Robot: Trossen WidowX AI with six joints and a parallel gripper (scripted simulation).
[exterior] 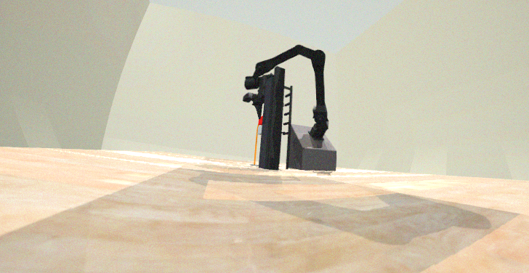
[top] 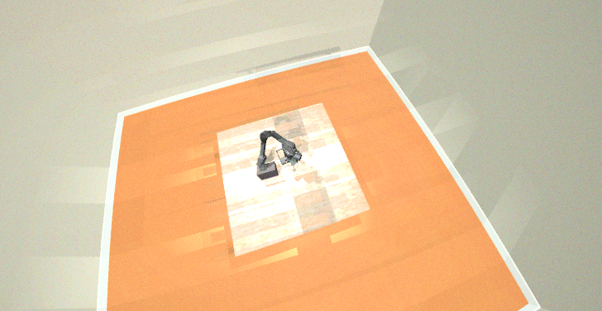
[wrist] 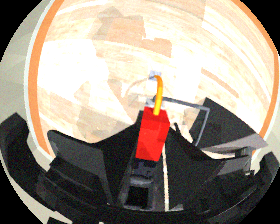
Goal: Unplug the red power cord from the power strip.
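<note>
My gripper tip is now 3 cm to the right of the red plug and 1 cm past it.
</note>
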